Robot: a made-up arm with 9 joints. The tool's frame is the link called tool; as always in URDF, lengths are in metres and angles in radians. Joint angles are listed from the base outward.
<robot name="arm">
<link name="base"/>
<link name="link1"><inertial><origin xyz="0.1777 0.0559 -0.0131"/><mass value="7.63"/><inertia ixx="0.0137" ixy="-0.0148" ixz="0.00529" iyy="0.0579" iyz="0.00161" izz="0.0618"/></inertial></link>
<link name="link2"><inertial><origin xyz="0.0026 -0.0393 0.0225"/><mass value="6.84"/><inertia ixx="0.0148" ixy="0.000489" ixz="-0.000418" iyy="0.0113" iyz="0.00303" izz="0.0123"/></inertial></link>
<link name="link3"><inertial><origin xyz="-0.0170 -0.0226 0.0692"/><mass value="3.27"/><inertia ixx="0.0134" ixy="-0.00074" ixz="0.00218" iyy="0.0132" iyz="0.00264" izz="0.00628"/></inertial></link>
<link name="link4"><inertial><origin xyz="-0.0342 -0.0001 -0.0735"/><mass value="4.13"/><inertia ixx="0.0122" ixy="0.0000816" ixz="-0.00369" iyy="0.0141" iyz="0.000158" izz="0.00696"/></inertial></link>
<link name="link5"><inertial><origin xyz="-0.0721 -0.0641 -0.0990"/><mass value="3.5"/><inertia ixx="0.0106" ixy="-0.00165" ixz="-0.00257" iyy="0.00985" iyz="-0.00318" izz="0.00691"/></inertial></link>
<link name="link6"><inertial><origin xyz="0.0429 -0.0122 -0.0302"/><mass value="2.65"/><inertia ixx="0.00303" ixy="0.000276" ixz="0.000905" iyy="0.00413" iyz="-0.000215" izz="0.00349"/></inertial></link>
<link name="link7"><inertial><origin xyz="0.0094 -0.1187 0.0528"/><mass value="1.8"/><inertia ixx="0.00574" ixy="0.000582" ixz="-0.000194" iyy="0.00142" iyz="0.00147" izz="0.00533"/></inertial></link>
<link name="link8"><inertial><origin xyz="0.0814 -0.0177 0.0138"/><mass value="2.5"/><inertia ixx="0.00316" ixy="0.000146" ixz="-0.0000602" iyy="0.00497" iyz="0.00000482" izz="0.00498"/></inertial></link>
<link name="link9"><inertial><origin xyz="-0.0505 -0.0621 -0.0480"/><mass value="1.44"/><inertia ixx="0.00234" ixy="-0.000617" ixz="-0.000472" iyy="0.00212" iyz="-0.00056" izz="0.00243"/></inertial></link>
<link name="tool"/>
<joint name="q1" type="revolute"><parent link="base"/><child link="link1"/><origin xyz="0.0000 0.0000 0.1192" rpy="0.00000 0.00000 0.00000"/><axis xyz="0 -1 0"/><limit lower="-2.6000" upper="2.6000"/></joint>
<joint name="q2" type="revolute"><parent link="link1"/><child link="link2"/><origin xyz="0.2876 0.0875 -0.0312" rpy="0.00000 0.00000 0.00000"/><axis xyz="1 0 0"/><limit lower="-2.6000" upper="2.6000"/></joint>
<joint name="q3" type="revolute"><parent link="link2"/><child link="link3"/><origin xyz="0.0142 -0.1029 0.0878" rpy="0.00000 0.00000 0.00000"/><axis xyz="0 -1 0"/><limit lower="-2.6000" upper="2.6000"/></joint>
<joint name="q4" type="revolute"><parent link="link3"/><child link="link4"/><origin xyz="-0.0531 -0.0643 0.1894" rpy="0.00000 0.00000 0.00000"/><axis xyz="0 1 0"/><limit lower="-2.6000" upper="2.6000"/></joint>
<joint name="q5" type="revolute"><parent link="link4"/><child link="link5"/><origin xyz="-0.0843 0.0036 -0.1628" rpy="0.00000 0.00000 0.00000"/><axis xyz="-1 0 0"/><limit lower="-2.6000" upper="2.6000"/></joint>
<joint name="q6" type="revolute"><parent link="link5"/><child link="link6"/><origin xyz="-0.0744 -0.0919 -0.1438" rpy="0.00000 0.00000 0.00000"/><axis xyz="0 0 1"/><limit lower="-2.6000" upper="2.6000"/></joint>
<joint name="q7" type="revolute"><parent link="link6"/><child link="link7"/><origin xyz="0.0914 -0.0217 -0.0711" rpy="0.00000 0.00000 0.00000"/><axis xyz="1 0 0"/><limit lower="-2.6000" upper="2.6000"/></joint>
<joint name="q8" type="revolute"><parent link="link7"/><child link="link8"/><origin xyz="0.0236 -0.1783 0.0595" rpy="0.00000 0.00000 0.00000"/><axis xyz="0 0 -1"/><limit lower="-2.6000" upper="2.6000"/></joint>
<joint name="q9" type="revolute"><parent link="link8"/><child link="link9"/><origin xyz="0.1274 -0.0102 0.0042" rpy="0.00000 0.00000 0.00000"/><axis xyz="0 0 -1"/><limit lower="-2.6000" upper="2.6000"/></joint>
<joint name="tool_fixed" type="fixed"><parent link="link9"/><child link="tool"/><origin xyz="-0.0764 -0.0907 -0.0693" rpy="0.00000 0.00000 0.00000"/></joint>
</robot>
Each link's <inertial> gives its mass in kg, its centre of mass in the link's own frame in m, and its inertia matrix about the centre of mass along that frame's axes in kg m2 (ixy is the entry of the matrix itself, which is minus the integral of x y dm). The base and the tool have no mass. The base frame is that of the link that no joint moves.
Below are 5 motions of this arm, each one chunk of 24 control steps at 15 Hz.
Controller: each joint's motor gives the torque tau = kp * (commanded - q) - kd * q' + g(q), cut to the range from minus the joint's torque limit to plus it. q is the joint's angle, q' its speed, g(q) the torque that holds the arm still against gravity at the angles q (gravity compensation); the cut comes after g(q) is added. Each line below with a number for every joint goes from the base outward.
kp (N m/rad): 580 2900 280 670 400 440 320 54 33
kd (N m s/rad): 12 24 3.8 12 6 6.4 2.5 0.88 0.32
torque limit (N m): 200 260 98 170 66 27 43 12 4.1
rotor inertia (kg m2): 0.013 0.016 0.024 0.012 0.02 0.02 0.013 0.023 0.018
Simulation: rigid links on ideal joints. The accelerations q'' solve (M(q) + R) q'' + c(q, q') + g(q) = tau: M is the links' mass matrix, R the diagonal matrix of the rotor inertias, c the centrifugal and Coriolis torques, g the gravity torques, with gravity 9.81 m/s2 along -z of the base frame. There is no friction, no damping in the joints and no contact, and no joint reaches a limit. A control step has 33 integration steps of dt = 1/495 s. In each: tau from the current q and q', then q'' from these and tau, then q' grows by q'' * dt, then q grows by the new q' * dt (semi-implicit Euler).
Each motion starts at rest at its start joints. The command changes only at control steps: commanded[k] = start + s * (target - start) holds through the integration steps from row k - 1 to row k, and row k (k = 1, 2, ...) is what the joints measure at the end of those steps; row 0 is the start. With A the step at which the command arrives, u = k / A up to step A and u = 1 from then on. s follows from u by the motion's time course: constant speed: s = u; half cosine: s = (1 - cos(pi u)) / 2; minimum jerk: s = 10 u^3 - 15 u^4 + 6 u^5; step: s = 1 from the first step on.
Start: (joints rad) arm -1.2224 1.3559 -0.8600 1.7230 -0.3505 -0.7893 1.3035 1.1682 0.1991
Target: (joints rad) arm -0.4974 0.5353 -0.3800 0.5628 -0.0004 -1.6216 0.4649 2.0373 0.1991
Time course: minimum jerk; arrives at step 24
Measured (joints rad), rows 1 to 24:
1: -1.2224 1.3554 -0.8601 1.7224 -0.3499 -0.7900 1.3025 1.1688 0.1993
2: -1.2218 1.3522 -0.8605 1.7187 -0.3463 -0.7944 1.2964 1.1730 0.2001
3: -1.2181 1.3442 -0.8611 1.7087 -0.3379 -0.8047 1.2827 1.1829 0.2013
4: -1.2077 1.3292 -0.8608 1.6898 -0.3251 -0.8222 1.2606 1.1997 0.2031
5: -1.1877 1.3055 -0.8580 1.6606 -0.3103 -0.8477 1.2304 1.2253 0.2046
6: -1.1568 1.2719 -0.8507 1.6199 -0.2963 -0.8816 1.1930 1.2616 0.2050
7: -1.1149 1.2282 -0.8386 1.5673 -0.2850 -0.9234 1.1498 1.3089 0.2039
8: -1.0641 1.1752 -0.8199 1.5042 -0.2760 -0.9736 1.0995 1.3676 0.2009
9: -1.0075 1.1149 -0.7936 1.4316 -0.2669 -1.0310 1.0427 1.4344 0.1960
10: -0.9494 1.0506 -0.7596 1.3494 -0.2554 -1.0930 0.9823 1.5043 0.1915
11: -0.8933 0.9853 -0.7155 1.2596 -0.2385 -1.1577 0.9189 1.5738 0.1883
12: -0.8396 0.9212 -0.6612 1.1638 -0.2160 -1.2226 0.8555 1.6401 0.1870
13: -0.7859 0.8595 -0.5987 1.0647 -0.1903 -1.2860 0.7948 1.7026 0.1883
14: -0.7306 0.8006 -0.5322 0.9661 -0.1656 -1.3475 0.7388 1.7633 0.1900
15: -0.6754 0.7457 -0.4678 0.8719 -0.1428 -1.4063 0.6882 1.8231 0.1908
16: -0.6249 0.6970 -0.4115 0.7850 -0.1186 -1.4593 0.6417 1.8795 0.1925
17: -0.5818 0.6552 -0.3685 0.7087 -0.0899 -1.5033 0.5987 1.9280 0.1974
18: -0.5463 0.6194 -0.3423 0.6473 -0.0612 -1.5389 0.5603 1.9669 0.2033
19: -0.5187 0.5887 -0.3343 0.6042 -0.0395 -1.5691 0.5277 1.9981 0.2048
20: -0.5017 0.5642 -0.3423 0.5794 -0.0258 -1.5944 0.5012 2.0216 0.2012
21: -0.4959 0.5472 -0.3612 0.5691 -0.0158 -1.6121 0.4809 2.0350 0.1979
22: -0.4973 0.5377 -0.3843 0.5681 -0.0066 -1.6209 0.4671 2.0392 0.1974
23: -0.5009 0.5340 -0.4050 0.5719 0.0010 -1.6230 0.4597 2.0381 0.1985
24: -0.5038 0.5336 -0.4179 0.5761 0.0054 -1.6223 0.4570 2.0356 0.1996

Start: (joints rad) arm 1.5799 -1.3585 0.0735 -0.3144 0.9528 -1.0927 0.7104 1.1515 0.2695
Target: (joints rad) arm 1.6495 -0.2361 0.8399 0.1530 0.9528 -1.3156 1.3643 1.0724 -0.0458
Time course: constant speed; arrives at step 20
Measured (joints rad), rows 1 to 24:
1: 1.5720 -1.3066 0.0768 -0.2761 0.9763 -1.0893 0.7346 1.1024 0.2683
2: 1.5805 -1.2496 0.1092 -0.2495 0.9789 -1.0961 0.7727 1.0805 0.2367
3: 1.5972 -1.1882 0.1752 -0.2285 0.9626 -1.1203 0.8055 1.1032 0.2163
4: 1.6169 -1.1240 0.2534 -0.2093 0.9350 -1.1476 0.8419 1.1306 0.1885
5: 1.6258 -1.0622 0.3214 -0.1907 0.9120 -1.1687 0.8787 1.1478 0.1619
6: 1.6145 -1.0062 0.3648 -0.1718 0.9062 -1.1794 0.9137 1.1507 0.1545
7: 1.5932 -0.9548 0.3869 -0.1508 0.9166 -1.1806 0.9490 1.1310 0.1495
8: 1.5823 -0.9034 0.4031 -0.1252 0.9339 -1.1823 0.9810 1.1042 0.1395
9: 1.5935 -0.8492 0.4267 -0.0953 0.9479 -1.1922 1.0076 1.0919 0.1247
10: 1.6203 -0.7920 0.4615 -0.0639 0.9543 -1.2088 1.0314 1.0936 0.1040
11: 1.6438 -0.7340 0.5028 -0.0353 0.9542 -1.2261 1.0578 1.0992 0.0837
12: 1.6478 -0.6771 0.5452 -0.0128 0.9503 -1.2382 1.0919 1.1002 0.0687
13: 1.6336 -0.6214 0.5888 0.0040 0.9447 -1.2451 1.1329 1.0934 0.0555
14: 1.6193 -0.5649 0.6360 0.0206 0.9376 -1.2529 1.1726 1.0873 0.0401
15: 1.6204 -0.5065 0.6847 0.0423 0.9298 -1.2666 1.2041 1.0912 0.0215
16: 1.6331 -0.4481 0.7271 0.0684 0.9252 -1.2829 1.2305 1.0999 0.0038
17: 1.6420 -0.3927 0.7596 0.0937 0.9285 -1.2942 1.2610 1.0983 -0.0090
18: 1.6432 -0.3397 0.7871 0.1172 0.9386 -1.3007 1.2959 1.0821 -0.0204
19: 1.6447 -0.2855 0.8152 0.1424 0.9486 -1.3091 1.3274 1.0661 -0.0353
20: 1.6498 -0.2292 0.8469 0.1692 0.9529 -1.3216 1.3549 1.0622 -0.0511
21: 1.6384 -0.2242 0.8697 0.1587 0.9227 -1.3339 1.3441 1.1139 -0.0618
22: 1.6347 -0.2312 0.8842 0.1401 0.9125 -1.3191 1.3790 1.1162 -0.0461
23: 1.6499 -0.2359 0.8868 0.1314 0.9225 -1.3106 1.3877 1.0744 -0.0523
24: 1.6593 -0.2360 0.8580 0.1423 0.9378 -1.3138 1.3730 1.0748 -0.0548

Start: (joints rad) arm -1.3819 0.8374 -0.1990 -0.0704 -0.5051 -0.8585 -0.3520 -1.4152 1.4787
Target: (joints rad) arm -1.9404 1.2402 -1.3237 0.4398 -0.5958 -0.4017 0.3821 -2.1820 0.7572
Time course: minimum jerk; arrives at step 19
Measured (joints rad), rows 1 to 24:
1: -1.3821 0.8380 -0.2000 -0.0703 -0.5053 -0.8577 -0.3510 -1.4159 1.4770
2: -1.3838 0.8415 -0.2066 -0.0689 -0.5070 -0.8528 -0.3446 -1.4207 1.4671
3: -1.3909 0.8502 -0.2244 -0.0631 -0.5113 -0.8419 -0.3286 -1.4349 1.4462
4: -1.4086 0.8652 -0.2595 -0.0492 -0.5178 -0.8247 -0.3004 -1.4610 1.4137
5: -1.4403 0.8868 -0.3161 -0.0241 -0.5249 -0.8016 -0.2592 -1.5001 1.3681
6: -1.4863 0.9143 -0.3949 0.0126 -0.5318 -0.7731 -0.2058 -1.5526 1.3120
7: -1.5425 0.9471 -0.4933 0.0590 -0.5390 -0.7396 -0.1426 -1.6183 1.2506
8: -1.6024 0.9836 -0.6059 0.1112 -0.5473 -0.7010 -0.0730 -1.6947 1.1873
9: -1.6601 1.0225 -0.7256 0.1654 -0.5561 -0.6583 -0.0006 -1.7761 1.1221
10: -1.7133 1.0622 -0.8456 0.2188 -0.5640 -0.6134 0.0713 -1.8565 1.0547
11: -1.7628 1.1009 -0.9603 0.2698 -0.5706 -0.5688 0.1400 -1.9322 0.9882
12: -1.8099 1.1371 -1.0657 0.3170 -0.5766 -0.5274 0.2031 -2.0017 0.9272
13: -1.8533 1.1690 -1.1588 0.3591 -0.5821 -0.4908 0.2585 -2.0629 0.8746
14: -1.8901 1.1956 -1.2366 0.3945 -0.5860 -0.4604 0.3038 -2.1130 0.8314
15: -1.9174 1.2162 -1.2963 0.4217 -0.5874 -0.4369 0.3379 -2.1501 0.7987
16: -1.9344 1.2304 -1.3353 0.4399 -0.5875 -0.4205 0.3608 -2.1739 0.7769
17: -1.9423 1.2380 -1.3529 0.4493 -0.5883 -0.4106 0.3741 -2.1860 0.7653
18: -1.9433 1.2403 -1.3514 0.4507 -0.5912 -0.4059 0.3801 -2.1889 0.7613
19: -1.9403 1.2397 -1.3368 0.4462 -0.5953 -0.4037 0.3820 -2.1864 0.7602
20: -1.9373 1.2394 -1.3187 0.4390 -0.5987 -0.4013 0.3832 -2.1820 0.7568
21: -1.9379 1.2401 -1.3056 0.4325 -0.5989 -0.3992 0.3836 -2.1774 0.7529
22: -1.9420 1.2411 -1.3015 0.4299 -0.5966 -0.3986 0.3833 -2.1750 0.7525
23: -1.9457 1.2415 -1.3067 0.4319 -0.5948 -0.3995 0.3828 -2.1765 0.7542
24: -1.9457 1.2409 -1.3177 0.4368 -0.5949 -0.4011 0.3825 -2.1802 0.7567

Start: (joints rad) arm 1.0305 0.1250 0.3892 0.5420 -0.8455 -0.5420 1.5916 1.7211 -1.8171
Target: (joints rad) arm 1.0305 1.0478 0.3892 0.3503 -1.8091 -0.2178 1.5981 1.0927 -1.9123
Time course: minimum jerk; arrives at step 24
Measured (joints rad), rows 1 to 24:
1: 1.0305 0.1256 0.3892 0.5420 -0.8457 -0.5418 1.5912 1.7205 -1.8172
2: 1.0304 0.1294 0.3891 0.5420 -0.8477 -0.5408 1.5894 1.7170 -1.8178
3: 1.0295 0.1393 0.3893 0.5413 -0.8552 -0.5379 1.5868 1.7087 -1.8196
4: 1.0277 0.1573 0.3900 0.5391 -0.8731 -0.5323 1.5854 1.6953 -1.8222
5: 1.0257 0.1846 0.3917 0.5346 -0.9044 -0.5233 1.5863 1.6770 -1.8253
6: 1.0244 0.2214 0.3945 0.5274 -0.9489 -0.5107 1.5896 1.6527 -1.8294
7: 1.0241 0.2672 0.3989 0.5171 -1.0038 -0.4946 1.5939 1.6214 -1.8348
8: 1.0244 0.3212 0.4047 0.5041 -1.0657 -0.4753 1.5979 1.5829 -1.8417
9: 1.0248 0.3820 0.4114 0.4890 -1.1321 -0.4535 1.6007 1.5383 -1.8498
10: 1.0248 0.4482 0.4174 0.4728 -1.2023 -0.4299 1.6027 1.4899 -1.8584
11: 1.0243 0.5183 0.4209 0.4567 -1.2764 -0.4050 1.6050 1.4407 -1.8667
12: 1.0238 0.5903 0.4200 0.4415 -1.3537 -0.3793 1.6083 1.3934 -1.8738
13: 1.0238 0.6623 0.4141 0.4278 -1.4325 -0.3533 1.6125 1.3498 -1.8793
14: 1.0247 0.7320 0.4043 0.4158 -1.5096 -0.3279 1.6169 1.3100 -1.8835
15: 1.0265 0.7977 0.3939 0.4048 -1.5819 -0.3038 1.6207 1.2728 -1.8872
16: 1.0284 0.8577 0.3868 0.3937 -1.6463 -0.2816 1.6232 1.2360 -1.8916
17: 1.0293 0.9106 0.3851 0.3820 -1.7004 -0.2619 1.6240 1.1986 -1.8971
18: 1.0288 0.9552 0.3869 0.3710 -1.7426 -0.2456 1.6223 1.1633 -1.9030
19: 1.0274 0.9906 0.3890 0.3624 -1.7730 -0.2335 1.6182 1.1342 -1.9078
20: 1.0268 1.0168 0.3893 0.3567 -1.7936 -0.2252 1.6130 1.1136 -1.9108
21: 1.0278 1.0342 0.3884 0.3532 -1.8069 -0.2200 1.6086 1.1016 -1.9121
22: 1.0295 1.0440 0.3871 0.3513 -1.8144 -0.2172 1.6055 1.0965 -1.9119
23: 1.0309 1.0478 0.3860 0.3507 -1.8166 -0.2164 1.6032 1.0954 -1.9113
24: 1.0316 1.0481 0.3858 0.3509 -1.8141 -0.2170 1.6005 1.0953 -1.9113

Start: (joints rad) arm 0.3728 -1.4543 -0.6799 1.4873 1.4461 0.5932 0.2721 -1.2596 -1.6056
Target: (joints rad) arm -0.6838 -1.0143 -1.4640 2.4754 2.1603 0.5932 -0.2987 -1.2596 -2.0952
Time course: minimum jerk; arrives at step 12
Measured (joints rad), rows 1 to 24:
1: 0.3708 -1.4514 -0.6783 1.4916 1.4484 0.5949 0.2683 -1.2589 -1.6100
2: 0.3583 -1.4342 -0.6738 1.5174 1.4639 0.6021 0.2470 -1.2527 -1.6322
3: 0.3258 -1.3972 -0.6864 1.5780 1.5046 0.6088 0.2046 -1.2337 -1.6676
4: 0.2632 -1.3428 -0.7456 1.6793 1.5756 0.6112 0.1421 -1.2073 -1.7147
5: 0.1632 -1.2789 -0.8717 1.8179 1.6711 0.6103 0.0642 -1.1980 -1.7838
6: 0.0210 -1.2134 -1.0605 1.9793 1.7756 0.6125 -0.0235 -1.2250 -1.8760
7: -0.1686 -1.1496 -1.2712 2.1418 1.8769 0.6208 -0.1159 -1.2834 -1.9770
8: -0.4053 -1.0923 -1.4460 2.2833 1.9762 0.6275 -0.2033 -1.3467 -2.0634
9: -0.6692 -1.0493 -1.5503 2.3884 2.0734 0.6226 -0.2707 -1.3837 -2.1191
10: -0.9239 -1.0215 -1.5819 2.4524 2.1440 0.6067 -0.3011 -1.3785 -2.1379
11: -1.1460 -1.0139 -1.5621 2.4771 2.1704 0.5995 -0.3113 -1.3385 -2.1253
12: -1.3058 -1.0163 -1.5327 2.4785 2.1840 0.5915 -0.3074 -1.3068 -2.1101
13: -1.3819 -1.0173 -1.5283 2.4787 2.1976 0.5840 -0.3047 -1.3029 -2.1119
14: -1.3690 -1.0143 -1.5530 2.4821 2.1979 0.5838 -0.3045 -1.3205 -2.1203
15: -1.2736 -1.0109 -1.5769 2.4847 2.1883 0.5896 -0.3071 -1.3436 -2.1302
16: -1.1091 -1.0103 -1.5697 2.4826 2.1747 0.5975 -0.3105 -1.3505 -2.1332
17: -0.8881 -1.0131 -1.5313 2.4758 2.1571 0.6075 -0.3148 -1.3294 -2.1222
18: -0.6420 -1.0104 -1.4650 2.4706 2.1208 0.6184 -0.3093 -1.2843 -2.1034
19: -0.4431 -1.0109 -1.3676 2.4631 2.0926 0.6233 -0.2991 -1.2180 -2.0782
20: -0.3391 -1.0138 -1.2673 2.4538 2.1009 0.6100 -0.2892 -1.1392 -2.0434
21: -0.3441 -1.0179 -1.2233 2.4472 2.1136 0.6002 -0.2886 -1.0892 -2.0186
22: -0.4372 -1.0197 -1.2786 2.4510 2.1206 0.6036 -0.2956 -1.1212 -2.0362
23: -0.5826 -1.0155 -1.4114 2.4652 2.1240 0.6150 -0.3059 -1.2233 -2.0867
24: -0.7439 -1.0083 -1.5455 2.4802 2.1440 0.6123 -0.3107 -1.3332 -2.1329

